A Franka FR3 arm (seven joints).
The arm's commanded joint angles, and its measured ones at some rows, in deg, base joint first. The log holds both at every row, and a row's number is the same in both.
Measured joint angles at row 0:
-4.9, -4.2, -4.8, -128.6, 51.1, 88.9, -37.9
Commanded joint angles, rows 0 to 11:
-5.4, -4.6, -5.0, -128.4, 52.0, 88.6, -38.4
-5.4, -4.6, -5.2, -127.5, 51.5, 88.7, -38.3
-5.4, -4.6, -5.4, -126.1, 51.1, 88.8, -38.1
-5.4, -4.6, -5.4, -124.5, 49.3, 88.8, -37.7
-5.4, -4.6, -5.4, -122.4, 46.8, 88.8, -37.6
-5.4, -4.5, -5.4, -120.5, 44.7, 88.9, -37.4
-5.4, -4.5, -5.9, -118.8, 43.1, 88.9, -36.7
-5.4, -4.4, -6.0, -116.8, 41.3, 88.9, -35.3
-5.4, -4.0, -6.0, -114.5, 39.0, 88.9, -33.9
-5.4, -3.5, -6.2, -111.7, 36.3, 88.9, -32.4
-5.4, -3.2, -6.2, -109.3, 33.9, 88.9, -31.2
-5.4, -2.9, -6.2, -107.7, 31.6, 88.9, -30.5
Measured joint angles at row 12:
-5.1, -4.4, -6.4, -114.3, 37.8, 89.2, -34.0
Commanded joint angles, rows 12 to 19:
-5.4, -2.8, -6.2, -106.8, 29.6, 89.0, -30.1
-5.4, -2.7, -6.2, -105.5, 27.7, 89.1, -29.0
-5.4, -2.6, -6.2, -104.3, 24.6, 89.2, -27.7
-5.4, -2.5, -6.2, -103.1, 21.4, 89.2, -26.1
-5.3, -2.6, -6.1, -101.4, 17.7, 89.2, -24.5
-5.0, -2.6, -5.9, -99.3, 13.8, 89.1, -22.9
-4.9, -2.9, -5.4, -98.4, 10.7, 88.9, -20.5
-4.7, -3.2, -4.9, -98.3, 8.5, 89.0, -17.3
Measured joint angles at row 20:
-5.0, -3.9, -6.3, -102.2, 15.5, 89.4, -24.4
